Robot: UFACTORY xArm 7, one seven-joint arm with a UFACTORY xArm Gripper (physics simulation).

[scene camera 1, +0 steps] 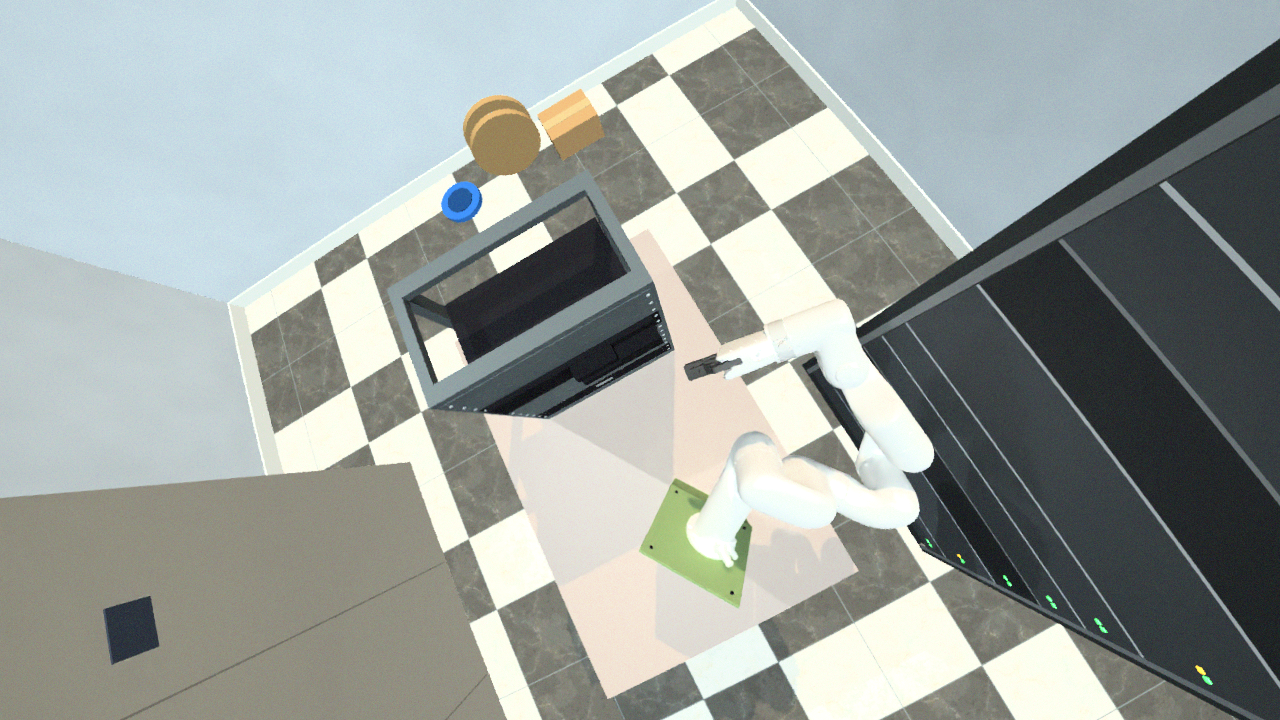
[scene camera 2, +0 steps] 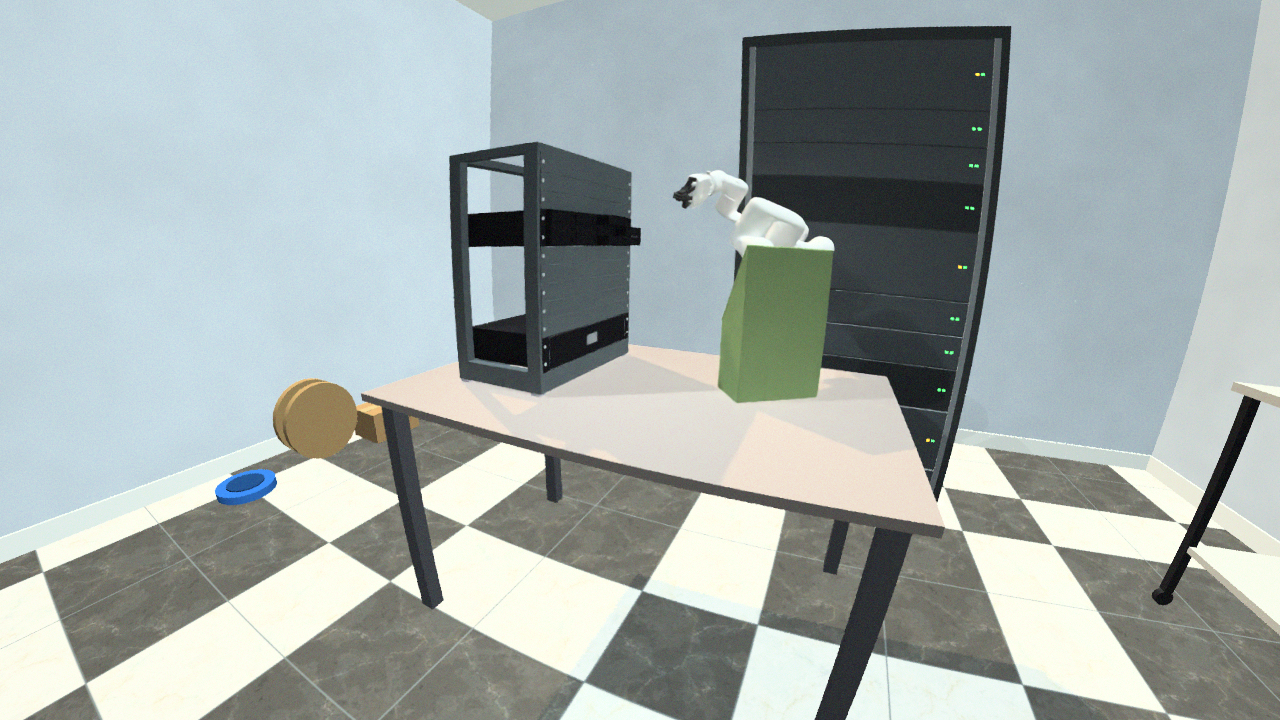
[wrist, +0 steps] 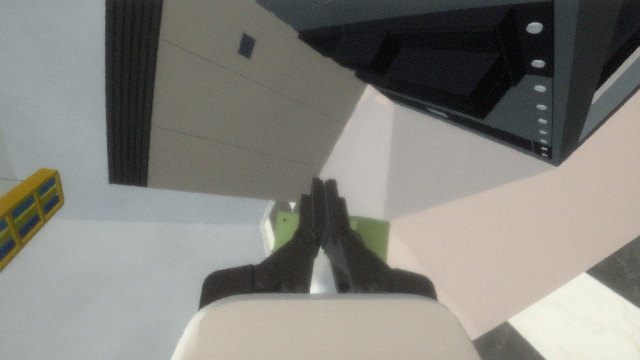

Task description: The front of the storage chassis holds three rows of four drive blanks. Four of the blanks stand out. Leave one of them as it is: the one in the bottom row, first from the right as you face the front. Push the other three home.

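Places are measured from the arm's base along level axes (x ahead, y left, z up), in millimetres.
Pixels of known places: gripper, between the fingertips: (scene camera 1: 686, 372) (scene camera 2: 676, 197) (wrist: 320, 192); arm's base, origin of its link: (scene camera 1: 710, 536) (scene camera 2: 780, 290) (wrist: 318, 264).
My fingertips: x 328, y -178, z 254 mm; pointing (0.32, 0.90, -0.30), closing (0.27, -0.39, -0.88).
Ahead of a thing's pixels: the offset from my fingertips to its middle. "spot": to the spot under its first point. Level surfaces: height alone.
The black storage chassis (scene camera 1: 537, 394) (scene camera 2: 572, 227) (wrist: 535, 47) sits high in the grey open rack (scene camera 1: 517, 331) (scene camera 2: 533, 268) (wrist: 567, 90). A dark drive blank {dz -83, dx +196, dy +147 mm} (scene camera 1: 593, 365) stands out from its front in scene camera 1. A protruding blank {dz -111, dx +183, dy +38 mm} (scene camera 2: 634, 235) shows past the rack's far edge in scene camera 2. In the wrist view, dark blank shapes {spot: dz -98, dx +138, dy +35 mm} (wrist: 435, 70) stand proud, but rows and single blanks merge in shadow. My gripper (scene camera 1: 687, 368) (scene camera 2: 677, 198) (wrist: 320, 192) is shut and empty, in the air apart from the chassis, off its right end.
The rack stands on the pinkish table {dz -529 mm} (scene camera 1: 581, 644) (scene camera 2: 680, 420) (wrist: 480, 250). The arm stands on a green pedestal (scene camera 1: 666, 537) (scene camera 2: 778, 322) (wrist: 375, 235). A tall dark server cabinet (scene camera 1: 1118, 358) (scene camera 2: 863, 161) stands close behind the arm. Another black unit (scene camera 2: 572, 347) sits low in the rack.
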